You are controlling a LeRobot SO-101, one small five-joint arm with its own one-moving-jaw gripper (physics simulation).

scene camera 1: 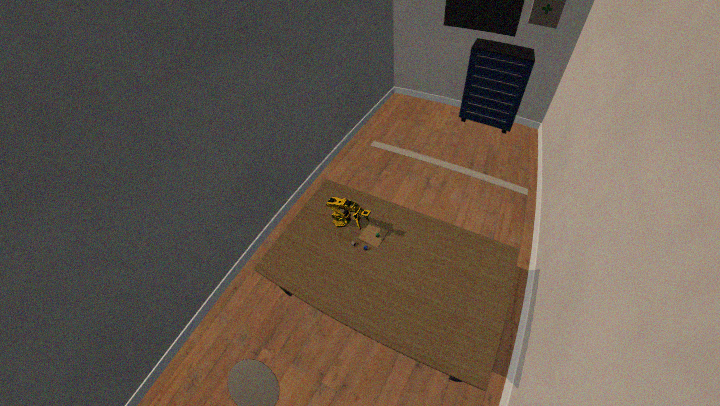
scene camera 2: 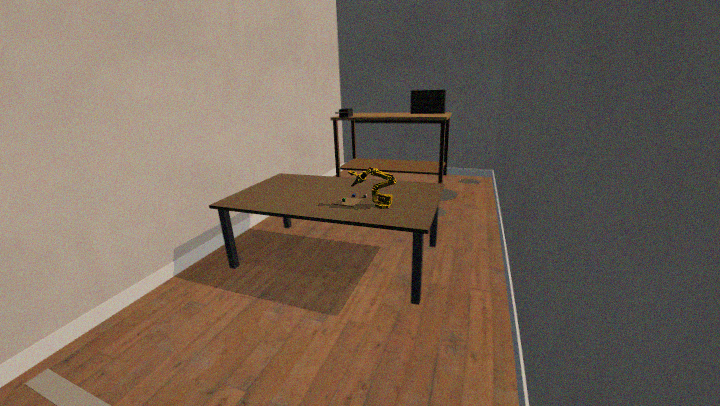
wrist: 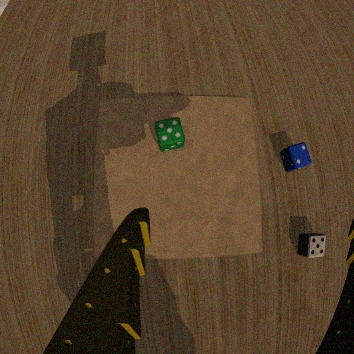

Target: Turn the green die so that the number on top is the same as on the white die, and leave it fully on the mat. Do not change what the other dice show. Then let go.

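Seen in the pictures: hand, its tool point: [scene camera 1: 368, 220] [scene camera 2: 352, 186] [wrist: 148, 221]; arm's base, origin of its link: [scene camera 1: 344, 221] [scene camera 2: 380, 205].
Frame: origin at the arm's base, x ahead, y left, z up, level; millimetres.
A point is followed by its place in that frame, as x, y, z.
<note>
The green die [scene camera 1: 377, 235] @(251, -9, 21) [scene camera 2: 343, 200] @(247, 8, 14) [wrist: 170, 133] @(245, -4, 24) lies flat and fully on the square tan mat [scene camera 1: 368, 235] @(195, -24, 4) [wrist: 210, 200] @(194, -31, 4), near its far left corner in the wrist view. Its top shows five pips. The white die [scene camera 1: 353, 244] @(147, -129, 17) [scene camera 2: 365, 195] @(139, -114, 16) [wrist: 315, 246] @(142, -118, 20) lies off the mat to the right in the wrist view, and its top shows five pips. The blue die [scene camera 1: 365, 248] @(226, -121, 17) [scene camera 2: 353, 195] @(221, -104, 13) [wrist: 297, 156] @(221, -110, 20) lies beyond it, off the mat, with two pips on top. My gripper [scene camera 1: 364, 220] @(183, 9, 115) [scene camera 2: 350, 179] @(183, 9, 115) [wrist: 248, 215] is open and empty, raised above the table and apart from the dice.
The dice, the mat and the arm's base [scene camera 1: 339, 219] @(-14, -22, 47) [scene camera 2: 383, 200] @(-24, 21, 42) are on a brown wooden table [scene camera 1: 428, 292] @(670, -212, 0) [scene camera 2: 282, 194] @(743, -40, 0). The arm's shadow falls across the mat's left part in the wrist view. A dark blue cabinet [scene camera 1: 496, 85] and a workbench [scene camera 2: 393, 117] stand away from the table.
</note>
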